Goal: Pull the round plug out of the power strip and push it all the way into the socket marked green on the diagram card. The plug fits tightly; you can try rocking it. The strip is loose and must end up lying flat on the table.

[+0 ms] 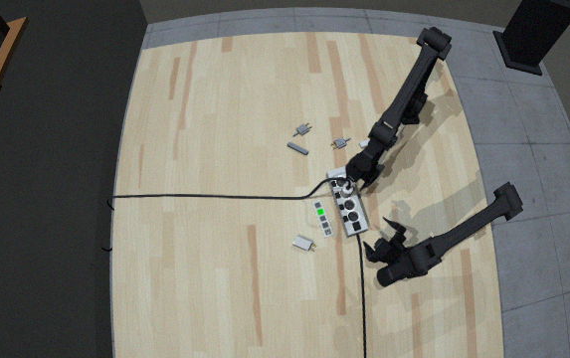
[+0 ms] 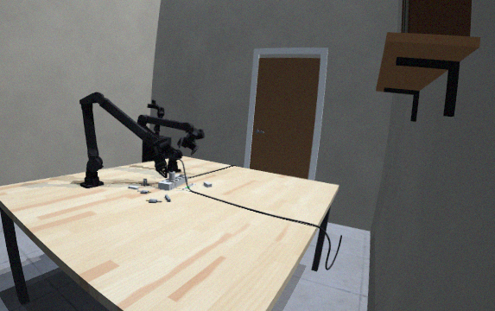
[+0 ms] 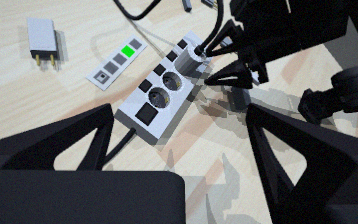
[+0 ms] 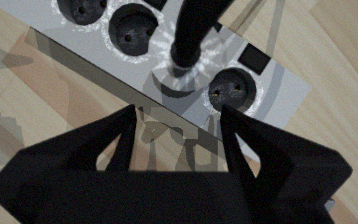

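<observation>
Now: the round white plug 3 cm ahead of my right hand and 3 cm to the left of it. The rest, counted from my right hand: diagram card 10 cm ahead, 11 cm to the left, 6 cm below; then grey bar 20 cm ahead, 15 cm to the right, 6 cm below; then white adapter 15 cm ahead, 21 cm to the left, 5 cm below.
</observation>
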